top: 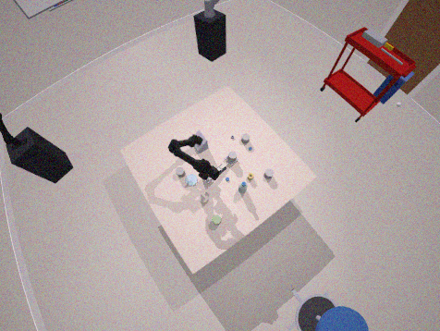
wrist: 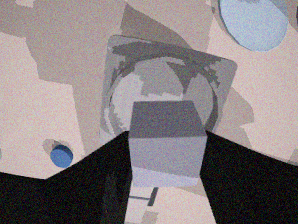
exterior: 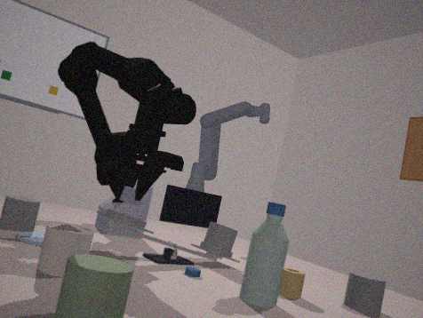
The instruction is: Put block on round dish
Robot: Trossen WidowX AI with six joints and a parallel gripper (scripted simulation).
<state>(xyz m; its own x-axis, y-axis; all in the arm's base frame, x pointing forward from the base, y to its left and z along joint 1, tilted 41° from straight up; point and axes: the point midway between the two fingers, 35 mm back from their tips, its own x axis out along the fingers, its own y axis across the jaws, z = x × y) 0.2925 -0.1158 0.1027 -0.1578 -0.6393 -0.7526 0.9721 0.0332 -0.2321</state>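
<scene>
My gripper tip is now 120 mm above the light blue round dish, 110 mm to the left of it and 100 mm past it. The rest, counted from my gripper tip: black balance: 120 mm to the left, 90 mm below, 10 mm ahead; cream cylinder: 150 mm to the right, 120 mm ahead, 80 mm below; pale bottle: 250 mm ahead, 130 mm to the left, 10 mm below.
</scene>
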